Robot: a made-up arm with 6 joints.
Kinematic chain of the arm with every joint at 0, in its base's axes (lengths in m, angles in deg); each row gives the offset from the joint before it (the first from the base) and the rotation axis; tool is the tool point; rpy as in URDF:
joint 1: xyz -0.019 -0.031 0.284 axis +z
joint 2: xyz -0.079 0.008 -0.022 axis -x
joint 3: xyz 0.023 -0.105 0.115 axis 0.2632 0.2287 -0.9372
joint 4: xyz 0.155 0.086 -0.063 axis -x
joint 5: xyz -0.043 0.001 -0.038 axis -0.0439 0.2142 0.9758
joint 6: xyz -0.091 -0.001 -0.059 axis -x
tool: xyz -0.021 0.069 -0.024 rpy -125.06 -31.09 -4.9
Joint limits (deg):
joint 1: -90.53..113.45
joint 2: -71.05..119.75
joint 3: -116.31..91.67
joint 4: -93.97..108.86
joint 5: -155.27..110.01
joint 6: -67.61..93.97
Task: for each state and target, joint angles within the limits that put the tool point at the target. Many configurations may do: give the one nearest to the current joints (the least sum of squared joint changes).
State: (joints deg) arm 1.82 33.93 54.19 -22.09 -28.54 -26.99
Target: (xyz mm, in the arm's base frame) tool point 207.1 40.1 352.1
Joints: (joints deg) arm 27.44 37.96 68.23 -45.09 -63.14 -7.55
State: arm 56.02 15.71 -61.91 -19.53 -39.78 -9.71
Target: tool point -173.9 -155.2 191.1
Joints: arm 57.49 12.12 -63.56 -30.64 -38.34 -13.92
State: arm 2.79 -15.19 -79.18 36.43 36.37 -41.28
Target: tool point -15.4 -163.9 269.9
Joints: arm 19.87 -13.01 -82.18 49.85 46.83 -29.86
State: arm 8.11 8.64 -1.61 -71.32 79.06 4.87
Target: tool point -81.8 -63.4 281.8
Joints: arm -11.35 47.13 4.35 -37.53 65.86 -38.77
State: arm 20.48 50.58 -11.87 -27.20 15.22 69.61
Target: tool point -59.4 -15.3 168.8
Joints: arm 16.75 35.33 18.27 -33.03 22.10 39.88
